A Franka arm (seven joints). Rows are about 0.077 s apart.
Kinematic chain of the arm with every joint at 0, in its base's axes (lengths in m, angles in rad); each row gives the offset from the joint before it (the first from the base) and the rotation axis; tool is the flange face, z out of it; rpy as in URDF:
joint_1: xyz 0 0 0.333 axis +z
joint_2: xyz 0 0 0 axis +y
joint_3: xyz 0 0 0.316 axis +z
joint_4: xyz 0.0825 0 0 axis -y
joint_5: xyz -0.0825 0 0.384 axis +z
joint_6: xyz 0 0 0 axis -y
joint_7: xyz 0.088 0 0 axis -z
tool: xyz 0 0 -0.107 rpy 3.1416 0 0
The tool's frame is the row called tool.
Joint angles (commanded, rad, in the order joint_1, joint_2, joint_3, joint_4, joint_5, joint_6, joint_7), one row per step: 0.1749, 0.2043, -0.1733, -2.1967, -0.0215, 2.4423, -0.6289; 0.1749, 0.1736, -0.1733, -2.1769, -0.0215, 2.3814, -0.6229; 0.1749, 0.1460, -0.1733, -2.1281, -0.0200, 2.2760, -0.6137; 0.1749, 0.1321, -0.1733, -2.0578, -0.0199, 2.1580, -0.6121; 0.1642, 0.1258, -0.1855, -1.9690, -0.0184, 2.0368, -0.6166; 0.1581, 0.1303, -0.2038, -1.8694, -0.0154, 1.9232, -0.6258; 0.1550, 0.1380, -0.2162, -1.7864, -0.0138, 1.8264, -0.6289; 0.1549, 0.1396, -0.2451, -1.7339, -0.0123, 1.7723, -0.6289; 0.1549, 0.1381, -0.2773, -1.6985, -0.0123, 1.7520, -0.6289; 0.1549, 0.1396, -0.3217, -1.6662, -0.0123, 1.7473, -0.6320
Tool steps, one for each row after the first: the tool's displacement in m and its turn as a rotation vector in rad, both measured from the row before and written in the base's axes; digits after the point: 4 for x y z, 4 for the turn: 0.0009, 0.0000, 0.0196, 0.0044, 0.0105, -0.0082; 0.0038, 0.0001, 0.0267, 0.0044, 0.0289, -0.0134; 0.0065, 0.0001, 0.0285, 0.0009, 0.0339, -0.0047; 0.0082, -0.0126, 0.0337, 0.0000, 0.0260, -0.0218; 0.0085, -0.0132, 0.0343, -0.0002, 0.0183, -0.0185; 0.0046, -0.0081, 0.0267, -0.0009, 0.0211, -0.0146; 0.0012, -0.0158, 0.0199, -0.0029, 0.0024, -0.0299; 0.0005, -0.0180, 0.0166, -0.0058, -0.0172, -0.0316; 0.0002, -0.0248, 0.0151, -0.0100, -0.0266, -0.0398
